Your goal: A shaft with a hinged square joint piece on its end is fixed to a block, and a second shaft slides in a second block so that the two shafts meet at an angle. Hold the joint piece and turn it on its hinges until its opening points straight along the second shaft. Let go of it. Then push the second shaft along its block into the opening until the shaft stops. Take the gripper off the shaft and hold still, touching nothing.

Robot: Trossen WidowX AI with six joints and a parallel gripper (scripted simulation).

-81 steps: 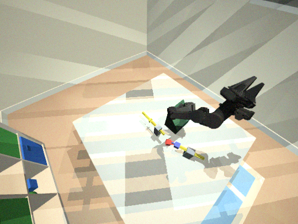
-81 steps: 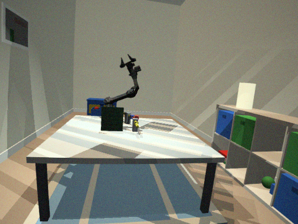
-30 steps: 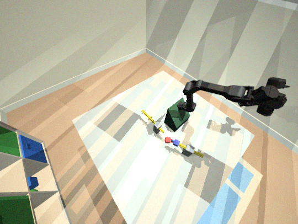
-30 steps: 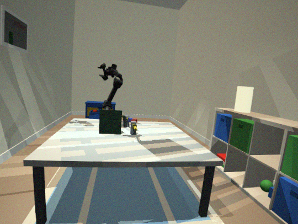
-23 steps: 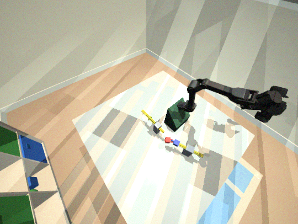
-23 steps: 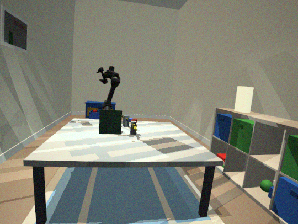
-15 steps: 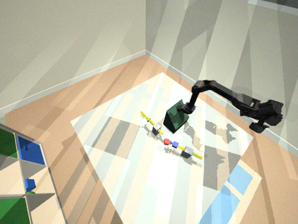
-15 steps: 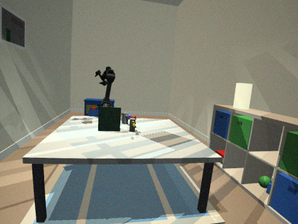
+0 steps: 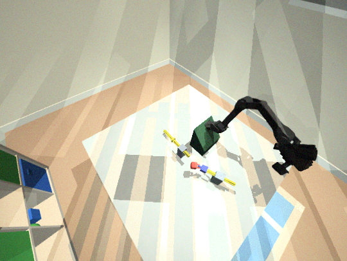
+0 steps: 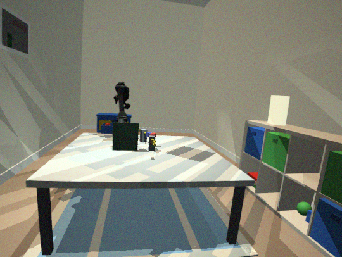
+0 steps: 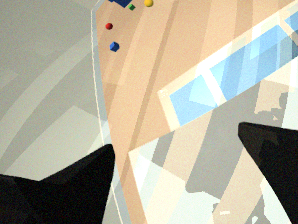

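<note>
Now: gripper tip 290 mm short of the red joint piece, 440 mm to the left of it and 220 mm above it.
</note>
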